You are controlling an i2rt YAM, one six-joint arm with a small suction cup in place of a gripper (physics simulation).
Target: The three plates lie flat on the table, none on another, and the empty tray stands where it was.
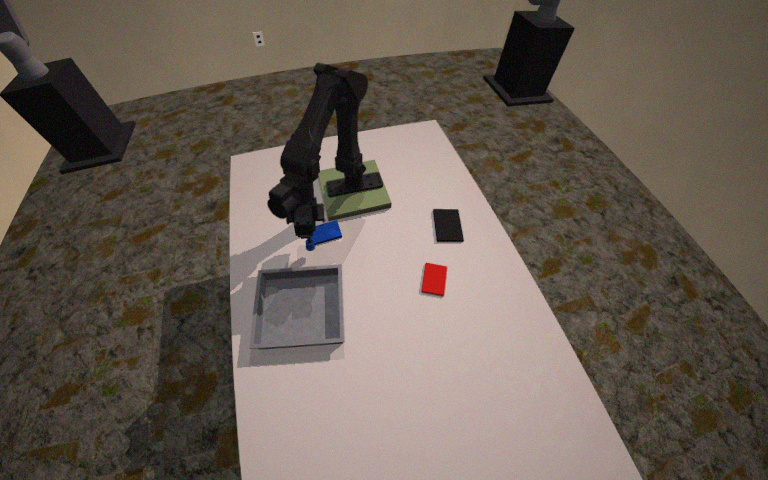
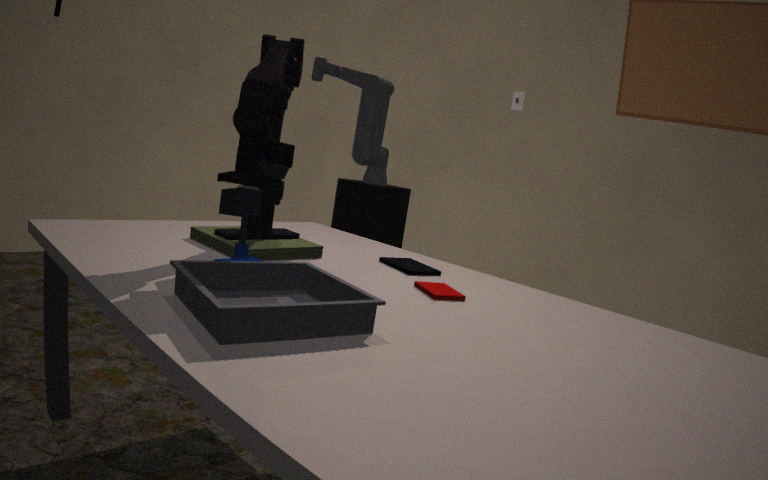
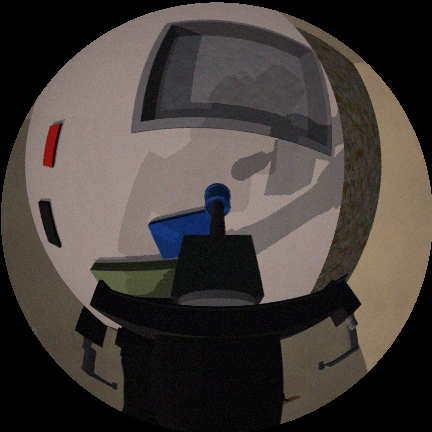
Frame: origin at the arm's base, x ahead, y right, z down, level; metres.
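Seen in the pictures: hand, its tool point: (image 1: 310,247) (image 2: 240,258) (image 3: 216,194); arm's base, origin of its link: (image 1: 354,185) (image 2: 257,235).
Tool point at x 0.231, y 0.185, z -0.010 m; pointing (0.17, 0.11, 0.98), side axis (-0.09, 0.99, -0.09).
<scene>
Offsets run from my tool point to a thing's middle. Level surfaces: height alone.
A blue plate @[dx -0.066, dy -0.052, dz +0.032 m] (image 1: 327,231) (image 3: 177,235) lies flat on the white table @[dz +0.037 m] (image 1: 425,361) between the green base plate and the tray. A black plate @[dx +0.001, dy -0.461, dz +0.032 m] (image 1: 448,225) (image 2: 409,266) (image 3: 50,224) and a red plate @[dx +0.181, dy -0.347, dz +0.033 m] (image 1: 434,278) (image 2: 439,290) (image 3: 51,144) lie flat further right, apart from each other. The grey tray @[dx +0.180, dy +0.055, dz +0.012 m] (image 1: 259,310) (image 2: 271,320) (image 3: 141,116) stands empty near the table's left edge. My suction cup (image 1: 310,245) (image 2: 241,251) (image 3: 217,196) hangs low beside the blue plate's near corner, holding nothing.
The arm's green base plate (image 1: 374,204) (image 2: 291,250) (image 3: 120,278) lies behind the blue plate. The table's left edge runs close beside the tray. Black pedestals (image 1: 532,56) stand on the floor, one with a grey arm (image 2: 369,113).
</scene>
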